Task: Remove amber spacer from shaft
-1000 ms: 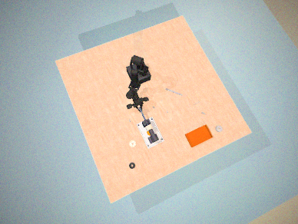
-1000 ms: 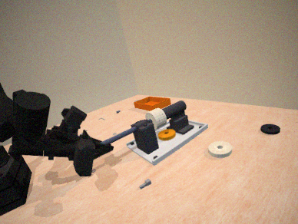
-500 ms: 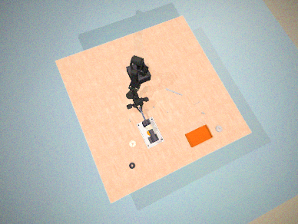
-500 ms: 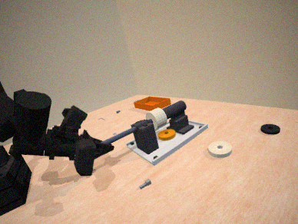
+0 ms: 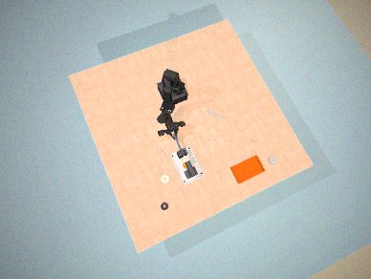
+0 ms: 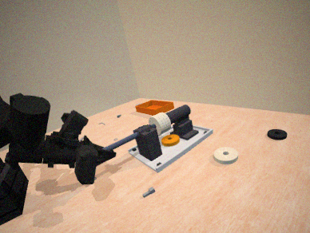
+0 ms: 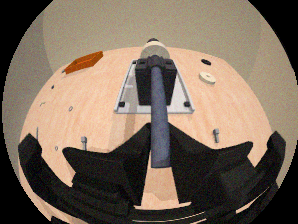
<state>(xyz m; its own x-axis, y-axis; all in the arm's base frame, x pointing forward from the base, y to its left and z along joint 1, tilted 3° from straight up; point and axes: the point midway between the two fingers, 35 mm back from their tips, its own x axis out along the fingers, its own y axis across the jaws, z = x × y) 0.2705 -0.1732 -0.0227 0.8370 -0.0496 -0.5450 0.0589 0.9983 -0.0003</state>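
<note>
My gripper tip is 7 cm short of the shaft and 2 cm below it. From my gripper tip the other things lie so: cream washer 19 cm ahead, 18 cm to the right, 6 cm below; black washer 34 cm ahead, 27 cm to the right, 6 cm below; amber spacer 17 cm ahead, 1 cm to the right, 5 cm below.
</note>
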